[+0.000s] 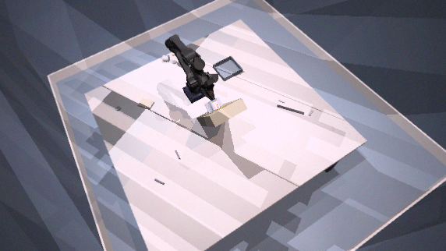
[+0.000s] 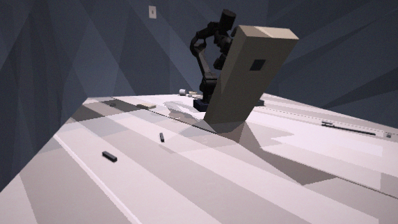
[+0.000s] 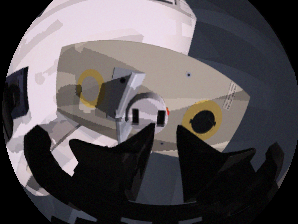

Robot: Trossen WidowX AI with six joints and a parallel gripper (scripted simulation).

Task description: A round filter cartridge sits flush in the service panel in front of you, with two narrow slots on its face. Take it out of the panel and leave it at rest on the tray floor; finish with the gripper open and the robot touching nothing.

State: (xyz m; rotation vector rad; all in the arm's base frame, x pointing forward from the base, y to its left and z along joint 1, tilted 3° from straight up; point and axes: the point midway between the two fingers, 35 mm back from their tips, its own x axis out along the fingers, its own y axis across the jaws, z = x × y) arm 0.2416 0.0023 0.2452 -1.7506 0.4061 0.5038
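Now: gripper tip 1 cm short of the round filter cartridge and 3 cm above it. From my gripper tip the other things lie so: square tray 34 cm behind, 29 cm to the left, 25 cm below.
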